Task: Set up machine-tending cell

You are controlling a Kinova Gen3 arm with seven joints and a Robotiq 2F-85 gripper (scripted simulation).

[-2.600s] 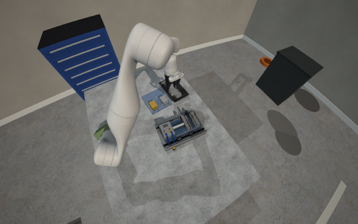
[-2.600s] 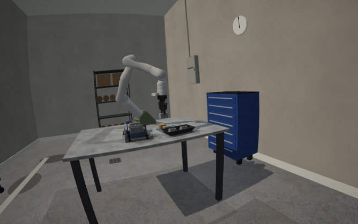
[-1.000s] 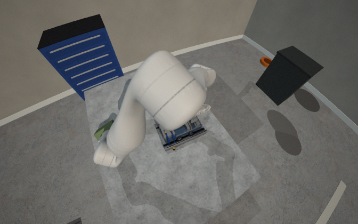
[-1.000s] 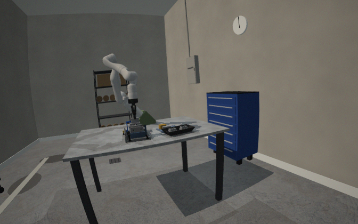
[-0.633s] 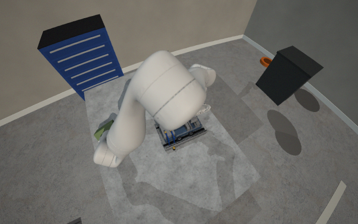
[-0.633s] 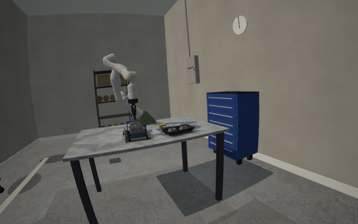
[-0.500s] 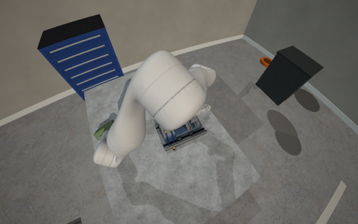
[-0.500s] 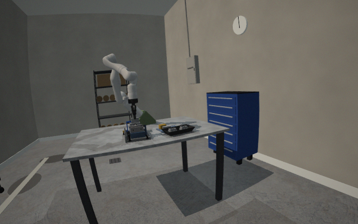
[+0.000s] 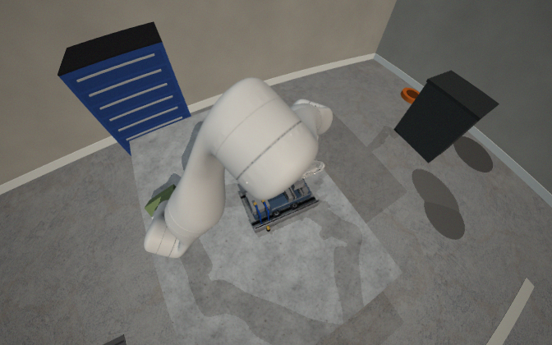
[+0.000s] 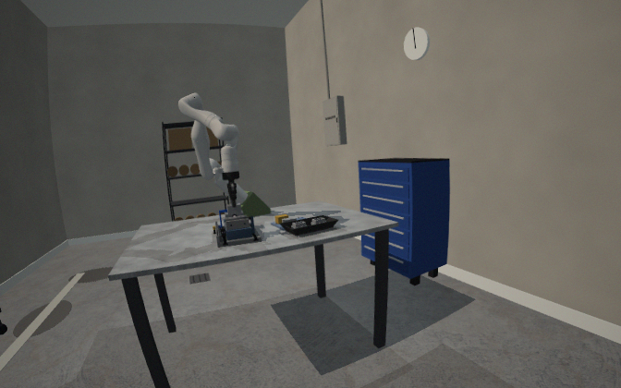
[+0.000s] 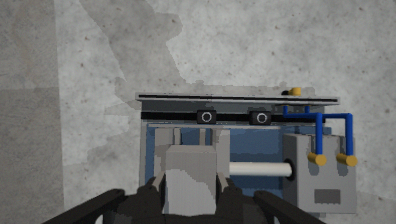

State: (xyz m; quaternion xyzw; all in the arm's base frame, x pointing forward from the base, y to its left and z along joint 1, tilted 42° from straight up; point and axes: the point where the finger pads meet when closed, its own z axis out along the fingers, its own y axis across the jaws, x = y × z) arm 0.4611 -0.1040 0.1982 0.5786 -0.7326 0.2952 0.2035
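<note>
Right now my hand is 8 cm past the white rod, 3 cm to the right of it and 9 cm above it. From my hand the other things lie so: brass blank (11 cm behind, 29 cm to the left, 14 cm below); then vise (6 cm behind, 2 cm to the left, 12 cm below).
</note>
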